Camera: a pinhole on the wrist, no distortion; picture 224 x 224 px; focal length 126.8 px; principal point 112.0 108.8 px. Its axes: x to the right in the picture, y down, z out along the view. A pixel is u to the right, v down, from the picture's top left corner.
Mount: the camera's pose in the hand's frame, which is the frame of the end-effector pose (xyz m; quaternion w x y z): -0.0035 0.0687 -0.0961 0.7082 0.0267 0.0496 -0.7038
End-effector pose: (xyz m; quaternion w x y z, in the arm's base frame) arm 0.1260 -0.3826 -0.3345 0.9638 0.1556 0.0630 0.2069
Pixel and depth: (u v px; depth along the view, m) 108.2 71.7 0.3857
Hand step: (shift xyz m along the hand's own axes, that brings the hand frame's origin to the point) -0.1037 0.0378 0.2920
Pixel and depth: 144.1 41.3 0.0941
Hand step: -0.0504 0.0345 -0.0036
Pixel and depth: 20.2 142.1 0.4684
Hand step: 0.1332 0.3564 0.4020
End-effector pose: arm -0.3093 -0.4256 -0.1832 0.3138 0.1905 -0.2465 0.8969
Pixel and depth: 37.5 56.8 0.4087
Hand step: -0.1587 0.2621 0.3413
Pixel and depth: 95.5 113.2 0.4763
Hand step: 0.0283 0.0792 0.3833
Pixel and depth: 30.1 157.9 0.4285
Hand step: 0.1751 0.2991 0.3542
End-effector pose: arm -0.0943 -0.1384 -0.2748 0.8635 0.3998 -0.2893 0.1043
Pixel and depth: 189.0 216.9 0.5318
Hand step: 0.4684 -0.3060 0.3830
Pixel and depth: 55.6 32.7 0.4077
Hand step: -0.2355 0.2032 0.3364
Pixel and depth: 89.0 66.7 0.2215
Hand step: -0.0699 0.0842 0.1307
